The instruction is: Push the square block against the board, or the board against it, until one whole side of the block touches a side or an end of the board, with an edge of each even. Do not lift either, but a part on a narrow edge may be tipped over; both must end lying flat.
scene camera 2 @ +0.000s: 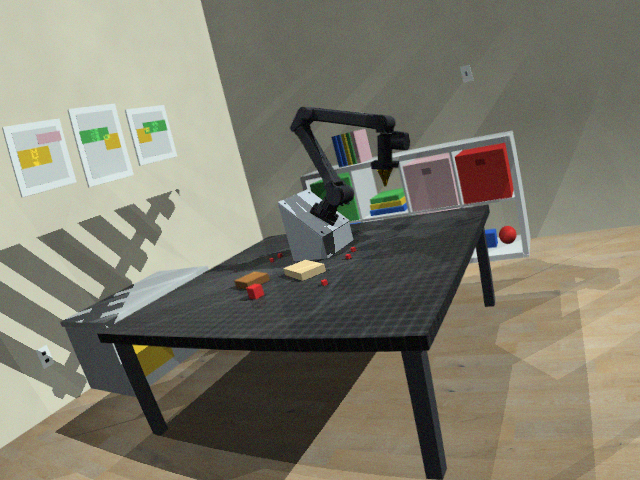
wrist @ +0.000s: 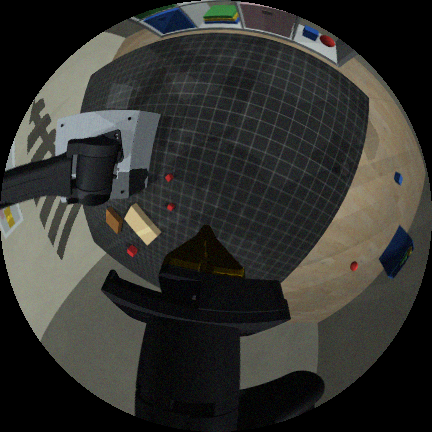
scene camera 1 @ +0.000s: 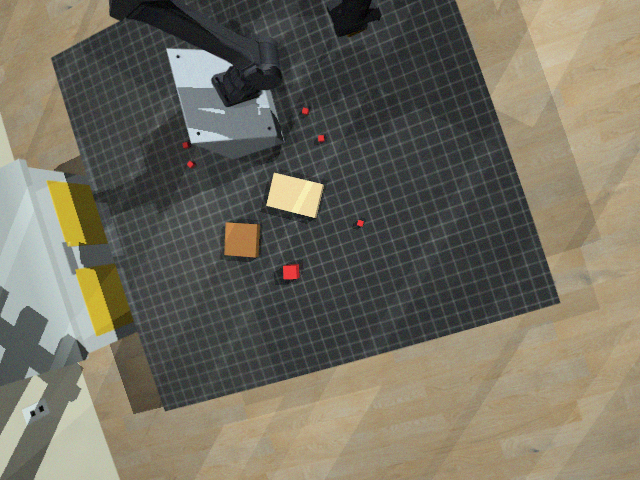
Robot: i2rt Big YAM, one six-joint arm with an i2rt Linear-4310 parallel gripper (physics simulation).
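Note:
The square block is orange-brown and lies flat on the dark gridded table. The board is a pale wooden rectangle and lies flat, up and to the right of the block in the first scene view. A gap separates them, and the board is turned at an angle to the block. My gripper is shut and empty, pointing down high above the table, well away from both parts. In the first scene view its fingertips are mostly hidden at the top edge.
A red cube stands near the block. Several tiny red cubes lie about, one of them to the right of the board. The grey arm base stands behind the parts. A shelf unit stands beyond the table.

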